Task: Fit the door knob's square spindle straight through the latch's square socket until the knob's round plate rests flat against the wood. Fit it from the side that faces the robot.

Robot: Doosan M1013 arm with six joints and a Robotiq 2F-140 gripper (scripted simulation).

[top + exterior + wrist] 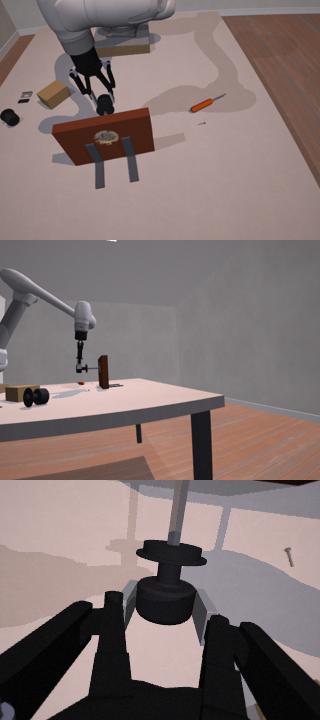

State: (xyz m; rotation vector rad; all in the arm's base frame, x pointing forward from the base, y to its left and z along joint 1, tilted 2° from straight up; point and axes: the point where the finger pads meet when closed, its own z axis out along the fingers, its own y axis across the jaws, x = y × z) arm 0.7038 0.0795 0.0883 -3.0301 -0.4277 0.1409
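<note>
Right now the latch socket is 140 mm ahead of my hand, 40 mm to the left of it and 30 mm below it. Also, from my hand: tan box (330 mm to the right, 150 mm behind, 130 mm below); brown wood panel (140 mm ahead, 50 mm below, 40 mm to the left); screw (380 mm to the left, 160 mm below, 20 mm behind).
</note>
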